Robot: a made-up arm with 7 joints. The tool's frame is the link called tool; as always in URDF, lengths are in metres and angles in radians. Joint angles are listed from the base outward.
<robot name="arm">
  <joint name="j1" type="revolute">
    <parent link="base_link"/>
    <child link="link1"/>
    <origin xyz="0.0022 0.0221 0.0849"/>
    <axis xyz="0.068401 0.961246 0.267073"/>
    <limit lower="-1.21" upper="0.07"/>
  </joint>
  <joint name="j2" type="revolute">
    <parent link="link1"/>
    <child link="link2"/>
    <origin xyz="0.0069 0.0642 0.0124"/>
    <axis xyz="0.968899 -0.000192 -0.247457"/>
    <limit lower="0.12" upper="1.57"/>
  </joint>
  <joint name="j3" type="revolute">
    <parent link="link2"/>
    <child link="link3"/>
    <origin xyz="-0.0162 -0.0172 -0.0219"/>
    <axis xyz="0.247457 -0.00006 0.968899"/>
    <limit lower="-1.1" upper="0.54"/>
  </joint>
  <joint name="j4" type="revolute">
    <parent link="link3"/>
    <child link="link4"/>
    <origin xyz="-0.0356 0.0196 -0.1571"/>
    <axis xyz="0.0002 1 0.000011"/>
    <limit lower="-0.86" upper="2"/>
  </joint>
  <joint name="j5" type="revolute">
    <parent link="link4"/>
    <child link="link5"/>
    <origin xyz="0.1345 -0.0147 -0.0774"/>
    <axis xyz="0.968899 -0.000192 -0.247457"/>
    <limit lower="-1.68" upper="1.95"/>
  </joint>
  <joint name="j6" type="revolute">
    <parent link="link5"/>
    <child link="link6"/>
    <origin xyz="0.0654 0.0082 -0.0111"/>
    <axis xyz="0.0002 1 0.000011"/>
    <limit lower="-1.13" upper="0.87"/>
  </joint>
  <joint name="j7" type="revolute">
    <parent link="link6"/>
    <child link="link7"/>
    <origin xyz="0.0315 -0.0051 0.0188"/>
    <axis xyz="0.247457 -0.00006 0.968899"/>
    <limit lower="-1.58" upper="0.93"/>
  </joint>
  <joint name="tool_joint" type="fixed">
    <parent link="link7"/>
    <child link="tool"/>
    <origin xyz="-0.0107 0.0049 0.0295" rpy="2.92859 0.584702 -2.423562"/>
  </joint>
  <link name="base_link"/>
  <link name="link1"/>
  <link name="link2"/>
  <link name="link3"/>
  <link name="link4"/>
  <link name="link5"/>
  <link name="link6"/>
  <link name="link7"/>
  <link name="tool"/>
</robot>
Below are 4 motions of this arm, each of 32 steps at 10 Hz.
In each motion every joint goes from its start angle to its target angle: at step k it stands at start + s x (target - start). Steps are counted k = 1, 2, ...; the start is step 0. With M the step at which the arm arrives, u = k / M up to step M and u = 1 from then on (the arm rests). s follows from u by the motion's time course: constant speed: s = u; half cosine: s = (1 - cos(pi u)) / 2; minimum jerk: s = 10 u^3 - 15 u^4 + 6 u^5.
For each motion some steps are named. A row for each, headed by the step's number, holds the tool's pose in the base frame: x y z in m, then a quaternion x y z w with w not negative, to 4 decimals.
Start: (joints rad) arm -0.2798 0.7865 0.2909 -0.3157 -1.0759 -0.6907 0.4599
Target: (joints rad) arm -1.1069 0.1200 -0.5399 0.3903 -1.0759 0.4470 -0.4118
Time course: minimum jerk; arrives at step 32
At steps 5, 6, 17, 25, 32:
5: 0.1865 0.2326 0.0539 -0.6106 0.5261 -0.2263 0.5469
6: 0.1908 0.2311 0.0517 -0.6067 0.5386 -0.2244 0.5398
17: 0.3133 0.1219 0.0170 -0.3028 0.8581 -0.2442 0.3352
25: 0.3596 -0.0267 0.0260 0.0856 0.9505 -0.2404 0.1773
32: 0.3602 -0.0588 0.0294 0.1651 0.9490 -0.2273 0.1433

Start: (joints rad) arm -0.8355 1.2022 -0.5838 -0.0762 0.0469 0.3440 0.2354
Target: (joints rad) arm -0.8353 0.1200 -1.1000 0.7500 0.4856 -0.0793 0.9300
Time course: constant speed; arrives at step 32
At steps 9, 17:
9: 0.3007 0.0800 -0.0421 -0.1229 0.5531 0.5578 0.6065
17: 0.2821 0.0245 -0.1082 -0.1137 0.5686 0.5040 0.6402

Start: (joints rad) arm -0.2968 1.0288 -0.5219 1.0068 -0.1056 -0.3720 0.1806
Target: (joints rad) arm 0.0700 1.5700 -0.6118 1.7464 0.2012 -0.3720 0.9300
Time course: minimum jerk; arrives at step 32
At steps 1, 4, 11, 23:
1: 0.1460 0.3404 -0.1378 -0.0937 0.6862 0.6859 0.2236
4: 0.1426 0.3442 -0.1367 -0.0932 0.6781 0.6951 0.2200
11: 0.0962 0.3918 -0.1128 -0.0750 0.5596 0.8057 0.1791
23: -0.0211 0.4760 0.0457 0.0921 0.1306 0.9796 0.1221

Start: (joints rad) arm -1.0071 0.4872 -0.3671 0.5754 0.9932 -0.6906 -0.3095
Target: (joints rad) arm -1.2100 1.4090 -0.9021 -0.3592 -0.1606 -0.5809 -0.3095
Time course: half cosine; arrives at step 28
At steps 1, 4, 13, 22, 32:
1: 0.3160 0.0589 -0.0407 0.3404 0.4259 0.4468 0.7093
4: 0.3163 0.0634 -0.0293 0.3331 0.4160 0.4434 0.7207
13: 0.2946 0.0876 0.0507 0.3213 0.3647 0.3712 0.7912
22: 0.2443 0.1010 0.1027 0.3747 0.4156 0.2522 0.7895
32: 0.2312 0.1038 0.1107 0.3875 0.4473 0.2244 0.7742

